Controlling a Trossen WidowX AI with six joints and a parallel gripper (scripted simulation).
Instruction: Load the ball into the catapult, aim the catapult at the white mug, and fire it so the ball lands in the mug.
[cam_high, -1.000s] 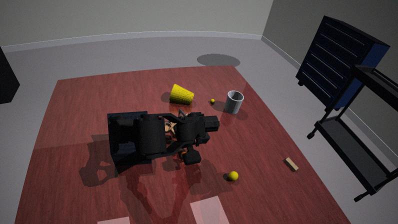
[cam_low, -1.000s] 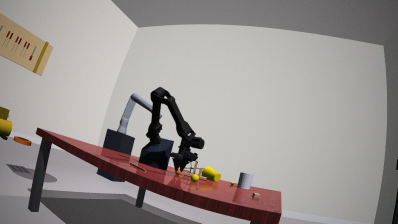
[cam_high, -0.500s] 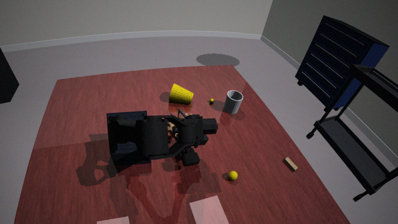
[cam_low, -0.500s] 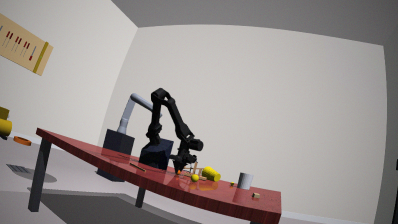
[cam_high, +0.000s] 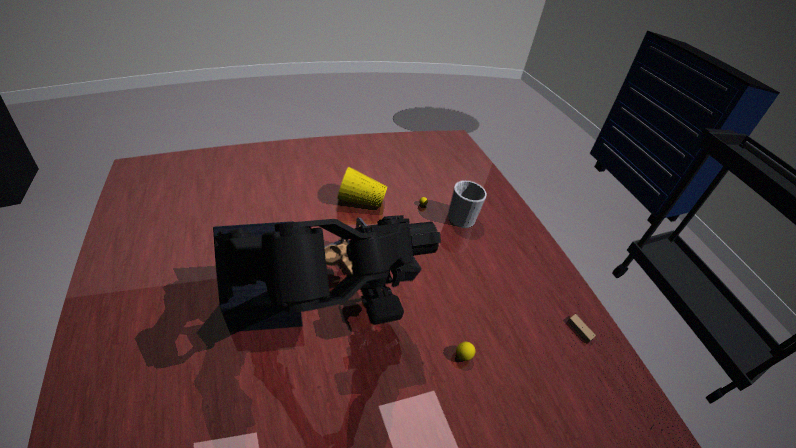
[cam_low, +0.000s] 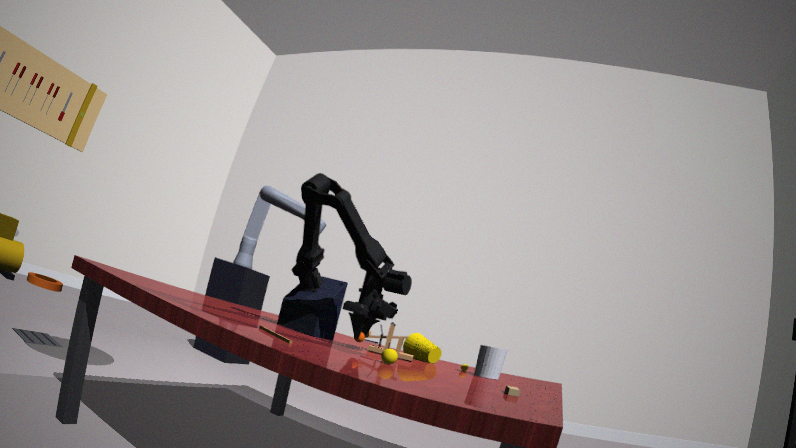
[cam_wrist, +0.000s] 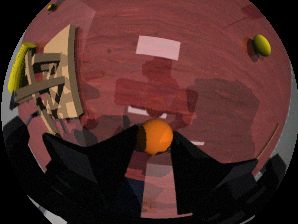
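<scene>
My gripper tip is now 20 mm short of the wooden catapult, 160 mm to the right of it and 20 mm below it. From my gripper tip the other things lie so: orange ball 10 mm above; white mug 360 mm ahead, 220 mm to the left; small yellow ball 280 mm ahead, 300 mm to the left, 20 mm below.
</scene>
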